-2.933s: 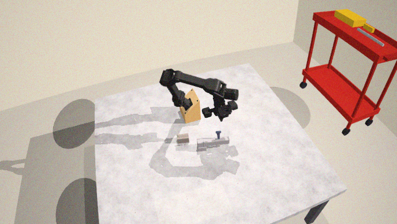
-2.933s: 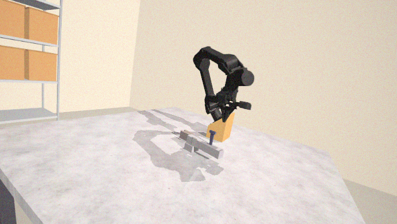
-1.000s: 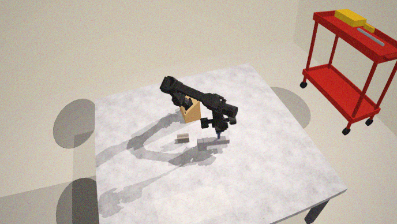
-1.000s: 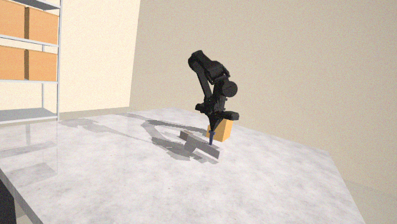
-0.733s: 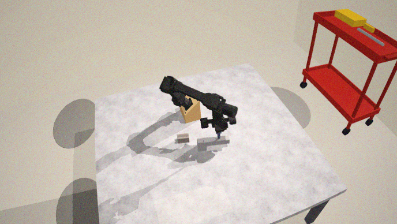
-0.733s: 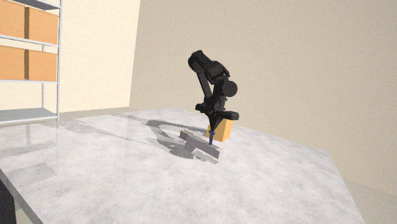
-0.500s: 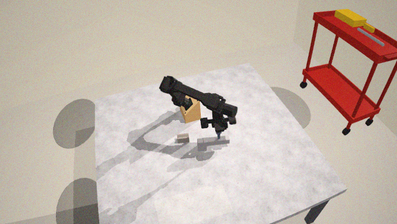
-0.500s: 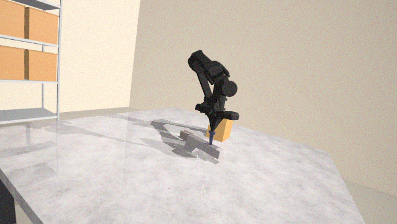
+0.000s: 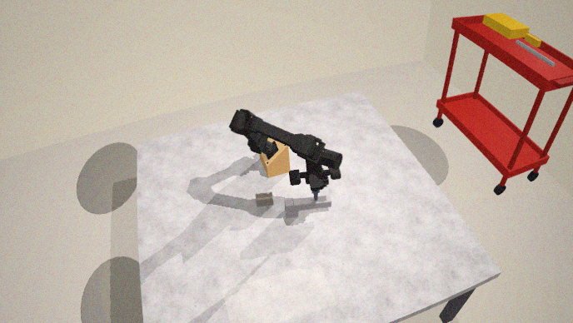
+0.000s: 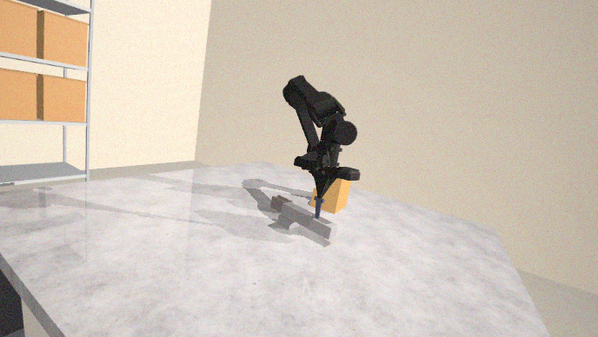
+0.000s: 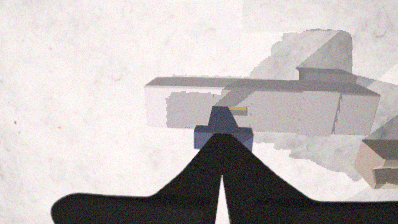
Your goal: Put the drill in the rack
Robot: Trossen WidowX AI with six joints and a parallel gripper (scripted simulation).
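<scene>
My gripper tip is 3 cm above the blue key. Also, from my gripper tip: rack (19 cm to the right, 12 cm behind, 11 cm below); drill (8 cm below, 5 cm to the right, 2 cm behind).
</scene>
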